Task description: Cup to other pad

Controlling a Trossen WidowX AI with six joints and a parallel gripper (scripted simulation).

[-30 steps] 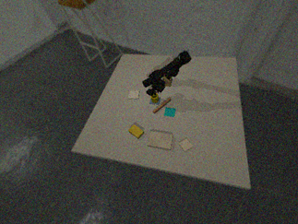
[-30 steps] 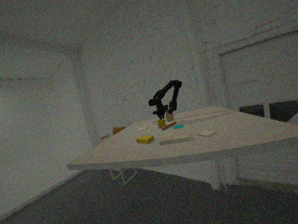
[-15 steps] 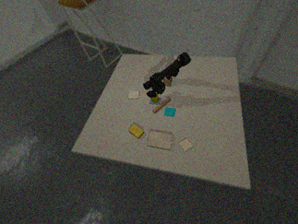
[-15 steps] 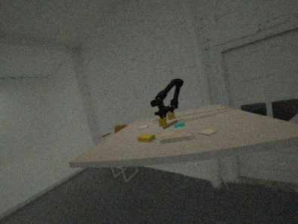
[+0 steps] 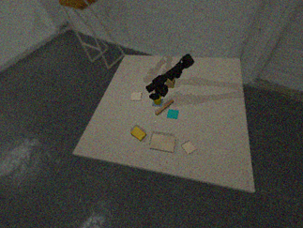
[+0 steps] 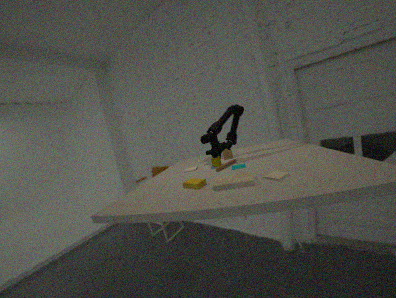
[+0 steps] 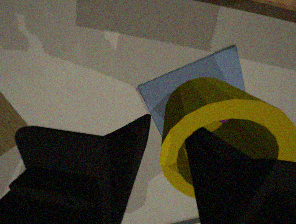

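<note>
Now: gripper tip 20 mm short of the yellow cup and 10 mm to the left of it. The rest, counted from my gripper tip: wooden stick 70 mm ahead, 70 mm to the left, 30 mm below; then white card 10 mm ahead, 240 mm to the right, 30 mm below; then teal pad 120 mm ahead, 160 mm to the left, 40 mm below.
</note>
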